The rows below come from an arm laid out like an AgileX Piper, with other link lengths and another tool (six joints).
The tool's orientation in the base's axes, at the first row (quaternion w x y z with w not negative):
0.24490 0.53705 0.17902 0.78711
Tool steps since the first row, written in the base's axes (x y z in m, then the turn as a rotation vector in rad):
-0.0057 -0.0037 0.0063 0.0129 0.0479 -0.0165
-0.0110 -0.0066 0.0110 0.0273 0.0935 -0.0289
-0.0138 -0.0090 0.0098 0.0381 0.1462 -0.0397
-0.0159 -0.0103 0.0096 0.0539 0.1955 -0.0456
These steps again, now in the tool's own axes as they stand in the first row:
0.0044 0.0076 -0.0031 0.0113 -0.0506 0.0070
0.0079 0.0135 -0.0064 0.0238 -0.0973 0.0169
0.0064 0.0154 -0.0095 0.0428 -0.1483 0.0240
0.0061 0.0167 -0.0116 0.0621 -0.1948 0.0376

